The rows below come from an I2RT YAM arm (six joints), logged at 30 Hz.
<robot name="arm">
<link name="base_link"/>
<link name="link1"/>
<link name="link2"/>
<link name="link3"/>
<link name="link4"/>
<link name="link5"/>
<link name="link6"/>
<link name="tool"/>
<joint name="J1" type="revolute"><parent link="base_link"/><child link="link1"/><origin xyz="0.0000 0.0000 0.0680"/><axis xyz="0 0 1"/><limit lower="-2.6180" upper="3.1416"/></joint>
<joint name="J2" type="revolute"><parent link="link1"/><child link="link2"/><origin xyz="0.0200 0.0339 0.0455"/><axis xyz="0 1 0"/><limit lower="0.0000" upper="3.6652"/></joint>
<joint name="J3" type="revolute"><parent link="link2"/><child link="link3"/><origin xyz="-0.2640 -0.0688 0.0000"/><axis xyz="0 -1 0"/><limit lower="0.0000" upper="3.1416"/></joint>
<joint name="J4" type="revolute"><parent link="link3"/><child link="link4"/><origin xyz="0.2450 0.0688 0.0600"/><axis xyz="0 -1 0"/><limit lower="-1.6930" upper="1.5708"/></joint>
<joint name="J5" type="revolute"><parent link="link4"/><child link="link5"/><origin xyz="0.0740 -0.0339 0.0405"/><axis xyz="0 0 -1"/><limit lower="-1.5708" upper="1.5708"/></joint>
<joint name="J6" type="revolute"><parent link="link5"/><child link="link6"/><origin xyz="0.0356 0.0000 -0.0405"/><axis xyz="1 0 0"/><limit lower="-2.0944" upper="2.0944"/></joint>
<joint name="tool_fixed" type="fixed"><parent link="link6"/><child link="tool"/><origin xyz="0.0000 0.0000 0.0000" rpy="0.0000 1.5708 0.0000"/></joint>
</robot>
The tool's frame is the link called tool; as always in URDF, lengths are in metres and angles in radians.
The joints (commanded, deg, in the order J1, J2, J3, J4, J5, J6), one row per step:
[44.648, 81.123, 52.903, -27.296, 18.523, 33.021]
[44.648, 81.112, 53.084, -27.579, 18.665, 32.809]
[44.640, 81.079, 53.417, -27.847, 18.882, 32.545]
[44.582, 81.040, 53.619, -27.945, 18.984, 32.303]
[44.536, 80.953, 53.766, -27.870, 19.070, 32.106]
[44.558, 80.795, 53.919, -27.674, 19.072, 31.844]
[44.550, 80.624, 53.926, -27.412, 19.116, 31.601]
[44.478, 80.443, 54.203, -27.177, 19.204, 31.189]
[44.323, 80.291, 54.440, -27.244, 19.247, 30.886]
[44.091, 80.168, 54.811, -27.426, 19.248, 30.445]
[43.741, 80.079, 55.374, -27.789, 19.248, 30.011]
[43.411, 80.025, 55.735, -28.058, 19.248, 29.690]
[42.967, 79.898, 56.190, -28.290, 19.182, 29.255]
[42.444, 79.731, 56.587, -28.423, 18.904, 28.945]
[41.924, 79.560, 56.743, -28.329, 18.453, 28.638]
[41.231, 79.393, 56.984, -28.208, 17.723, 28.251]
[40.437, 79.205, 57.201, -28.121, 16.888, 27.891]
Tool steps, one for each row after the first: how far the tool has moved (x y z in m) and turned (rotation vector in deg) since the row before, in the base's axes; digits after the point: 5 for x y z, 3 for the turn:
[0.00006, -0.00006, 0.00074, -0.276, -0.049, 0.085]
[0.00038, 0.00014, 0.00168, -0.219, -0.234, 0.075]
[0.00044, -0.00006, 0.00117, -0.107, -0.196, 0.073]
[0.00041, 0.00001, 0.00128, 0.046, -0.299, 0.058]
[0.00019, 0.00034, 0.00177, 0.193, -0.402, 0.223]
[0.00009, 0.00000, 0.00113, 0.132, -0.376, 0.153]
[0.00075, 0.00016, 0.00261, 0.176, -0.609, 0.190]
[0.00065, -0.00049, 0.00192, 0.009, -0.303, 0.049]
[0.00103, -0.00062, 0.00239, -0.064, -0.295, 0.100]
[0.00159, -0.00091, 0.00307, -0.078, -0.278, -0.024]
[0.00132, -0.00103, 0.00192, -0.106, -0.157, -0.090]
[0.00173, -0.00138, 0.00281, -0.004, -0.288, -0.079]
[0.00184, -0.00166, 0.00277, 0.251, -0.217, -0.121]
[0.00160, -0.00173, 0.00170, 0.343, -0.125, -0.011]
[0.00222, -0.00213, 0.00215, 0.521, -0.084, 0.053]
[0.00236, -0.00261, 0.00208, 0.572, -0.014, 0.003]

